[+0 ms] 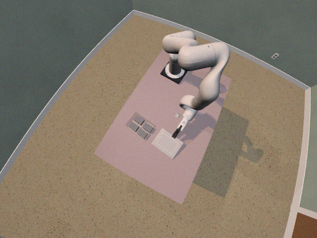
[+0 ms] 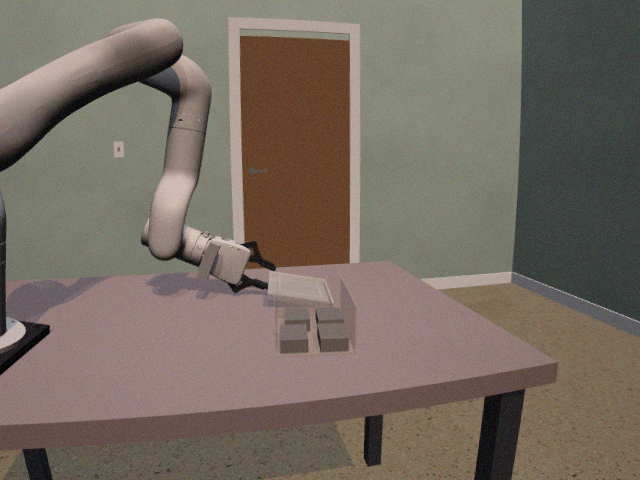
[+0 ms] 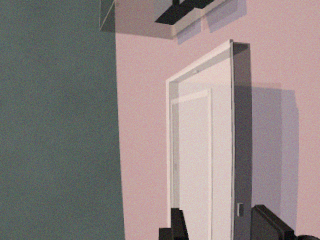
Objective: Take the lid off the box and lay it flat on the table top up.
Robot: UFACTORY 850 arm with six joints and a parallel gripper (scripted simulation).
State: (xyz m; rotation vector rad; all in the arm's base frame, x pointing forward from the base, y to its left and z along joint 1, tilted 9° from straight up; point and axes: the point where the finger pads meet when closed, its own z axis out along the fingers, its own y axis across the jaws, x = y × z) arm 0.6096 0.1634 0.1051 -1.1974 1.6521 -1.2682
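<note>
Now: the see-through lid 8 cm ahead of my hand, 4 cm to the right of it and 3 cm below it. From my hand the other things lie so: clear plastic box: 1 cm ahead, 28 cm to the right, 1 cm below.
</note>
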